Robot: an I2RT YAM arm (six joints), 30 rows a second.
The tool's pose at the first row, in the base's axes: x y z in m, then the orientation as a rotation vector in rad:
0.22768 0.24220 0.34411 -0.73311 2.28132 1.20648
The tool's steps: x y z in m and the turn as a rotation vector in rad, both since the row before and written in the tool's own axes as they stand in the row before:
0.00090 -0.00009 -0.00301 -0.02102 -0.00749 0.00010
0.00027 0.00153 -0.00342 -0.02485 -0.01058 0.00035
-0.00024 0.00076 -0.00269 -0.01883 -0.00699 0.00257
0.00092 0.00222 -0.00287 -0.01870 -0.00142 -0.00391
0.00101 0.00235 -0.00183 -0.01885 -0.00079 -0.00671
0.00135 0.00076 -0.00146 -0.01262 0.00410 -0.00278
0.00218 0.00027 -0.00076 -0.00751 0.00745 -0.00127
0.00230 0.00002 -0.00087 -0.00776 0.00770 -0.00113
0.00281 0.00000 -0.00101 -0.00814 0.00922 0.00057
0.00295 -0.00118 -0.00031 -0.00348 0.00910 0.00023
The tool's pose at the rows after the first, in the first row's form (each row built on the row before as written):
0.22663 0.23939 0.34505 -0.73491 2.26587 1.23298
0.22498 0.23709 0.34752 -0.73535 2.24605 1.26439
0.22433 0.23513 0.34942 -0.73403 2.23309 1.28903
0.22186 0.23333 0.35158 -0.74372 2.22023 1.30984
0.21937 0.23243 0.35328 -0.75677 2.20578 1.32934
0.21772 0.23111 0.35356 -0.76758 2.20071 1.34272
0.21585 0.23003 0.35269 -0.77781 2.20176 1.35035
0.21406 0.22872 0.35164 -0.78822 2.20292 1.35832
0.21190 0.22713 0.35032 -0.79838 2.20615 1.36740
0.21047 0.22570 0.34785 -0.80715 2.21142 1.37070

